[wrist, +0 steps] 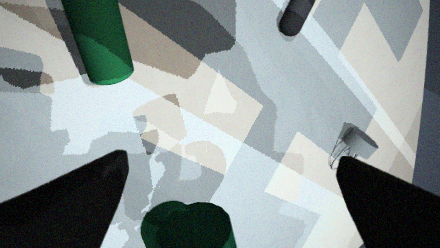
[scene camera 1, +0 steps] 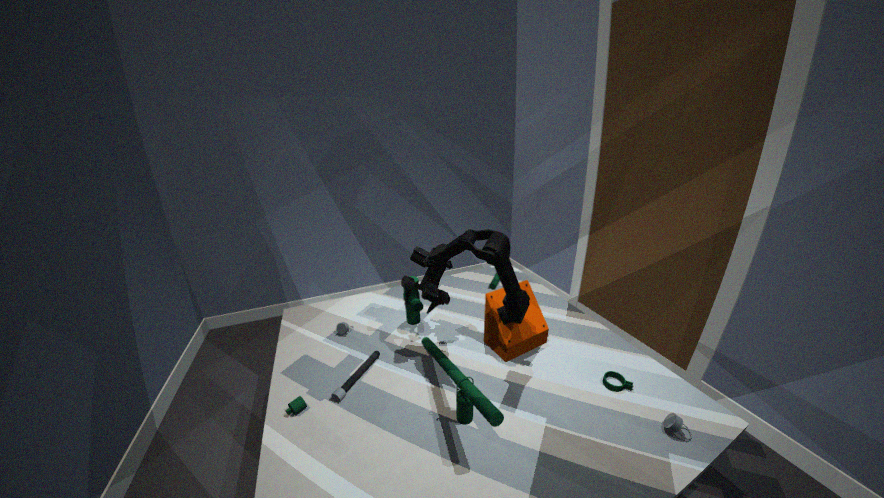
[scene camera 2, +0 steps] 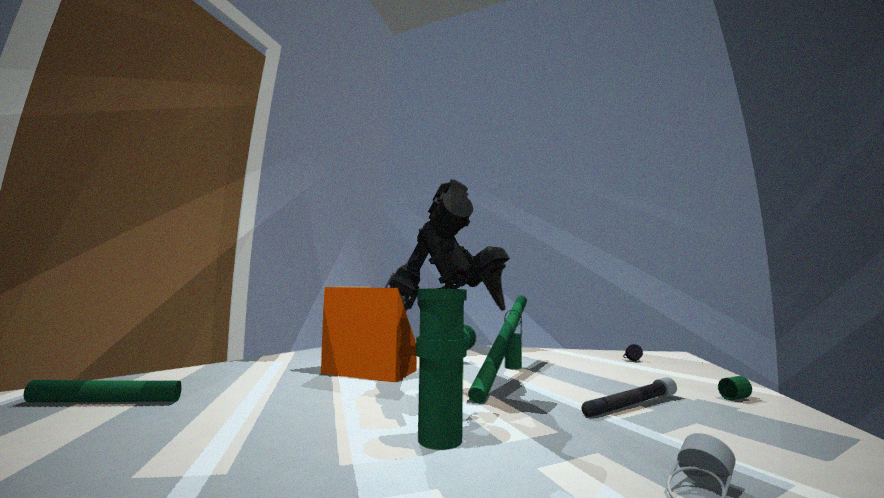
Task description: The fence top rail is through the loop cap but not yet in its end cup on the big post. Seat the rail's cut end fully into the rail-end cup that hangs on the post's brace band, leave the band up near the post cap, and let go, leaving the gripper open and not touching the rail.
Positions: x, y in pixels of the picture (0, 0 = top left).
Labels:
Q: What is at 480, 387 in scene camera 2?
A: A green rail.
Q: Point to a big green post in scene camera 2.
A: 440, 381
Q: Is my gripper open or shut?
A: Open.

